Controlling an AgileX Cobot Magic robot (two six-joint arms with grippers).
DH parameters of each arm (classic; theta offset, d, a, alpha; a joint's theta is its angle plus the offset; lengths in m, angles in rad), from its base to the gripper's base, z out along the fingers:
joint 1: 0 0.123 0 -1.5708
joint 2: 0.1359 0 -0.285 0
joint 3: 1.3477 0 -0.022 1.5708
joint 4: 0 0.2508 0 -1.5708
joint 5: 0 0 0.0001 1.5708
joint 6: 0 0.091 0 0
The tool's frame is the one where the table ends.
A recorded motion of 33 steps. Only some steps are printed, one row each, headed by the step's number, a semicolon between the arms.
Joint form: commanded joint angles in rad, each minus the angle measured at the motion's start. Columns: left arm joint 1, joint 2, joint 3, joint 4, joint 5, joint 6; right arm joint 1, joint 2, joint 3, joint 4, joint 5, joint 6.
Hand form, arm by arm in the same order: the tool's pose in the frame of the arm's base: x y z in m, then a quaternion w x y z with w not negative. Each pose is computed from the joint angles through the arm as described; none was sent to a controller.
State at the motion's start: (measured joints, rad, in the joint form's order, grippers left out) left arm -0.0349 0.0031 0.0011 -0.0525 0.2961 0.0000; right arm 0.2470 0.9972 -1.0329 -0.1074 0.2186 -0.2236
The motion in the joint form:
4: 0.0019 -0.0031 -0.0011 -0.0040 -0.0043 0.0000; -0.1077 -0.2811 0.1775 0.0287 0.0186 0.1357
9: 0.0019 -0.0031 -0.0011 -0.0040 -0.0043 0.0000; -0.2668 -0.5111 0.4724 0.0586 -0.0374 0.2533
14: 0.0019 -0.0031 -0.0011 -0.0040 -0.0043 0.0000; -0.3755 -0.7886 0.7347 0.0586 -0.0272 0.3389
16: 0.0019 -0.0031 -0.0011 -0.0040 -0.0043 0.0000; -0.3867 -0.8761 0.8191 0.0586 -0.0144 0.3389
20: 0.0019 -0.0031 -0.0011 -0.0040 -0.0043 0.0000; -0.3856 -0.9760 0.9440 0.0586 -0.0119 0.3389
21: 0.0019 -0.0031 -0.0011 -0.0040 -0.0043 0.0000; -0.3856 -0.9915 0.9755 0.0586 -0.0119 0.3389
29: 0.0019 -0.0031 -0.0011 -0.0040 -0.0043 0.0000; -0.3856 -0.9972 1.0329 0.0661 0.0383 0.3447
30: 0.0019 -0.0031 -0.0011 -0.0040 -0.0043 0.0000; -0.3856 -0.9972 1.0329 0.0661 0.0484 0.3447
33: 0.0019 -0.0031 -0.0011 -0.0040 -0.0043 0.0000; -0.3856 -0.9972 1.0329 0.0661 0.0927 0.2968
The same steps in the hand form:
4: 0.0546 -0.0033 0.1868 0.63047 -0.00306 0.77547 -0.03379; 0.1416 0.0182 0.4142 0.70340 -0.10107 0.70341 -0.01540
9: 0.0546 -0.0033 0.1868 0.63047 -0.00306 0.77547 -0.03379; 0.1033 -0.0029 0.3493 0.70002 0.00361 0.71392 -0.01648
14: 0.0546 -0.0033 0.1868 0.63047 -0.00306 0.77547 -0.03379; 0.0651 -0.0093 0.2836 0.70157 0.07288 0.70843 -0.02475
16: 0.0546 -0.0033 0.1868 0.63047 -0.00306 0.77547 -0.03379; 0.0575 -0.0090 0.2597 0.69796 0.07744 0.71136 -0.02875
20: 0.0546 -0.0033 0.1868 0.63047 -0.00306 0.77547 -0.03379; 0.0531 -0.0083 0.2232 0.68807 0.07803 0.72089 -0.02809
21: 0.0546 -0.0033 0.1868 0.63047 -0.00306 0.77547 -0.03379; 0.0533 -0.0084 0.2135 0.68225 0.07857 0.72635 -0.02791
29: 0.0546 -0.0033 0.1868 0.63047 -0.00306 0.77547 -0.03379; 0.0546 -0.0086 0.1899 0.64433 0.08718 0.75943 -0.02253
30: 0.0546 -0.0033 0.1868 0.63047 -0.00306 0.77547 -0.03379; 0.0544 -0.0086 0.1890 0.64046 0.08769 0.76264 -0.02255
33: 0.0546 -0.0033 0.1868 0.63047 -0.00306 0.77547 -0.03379; 0.0536 -0.0086 0.1851 0.62258 0.07126 0.77840 -0.03758

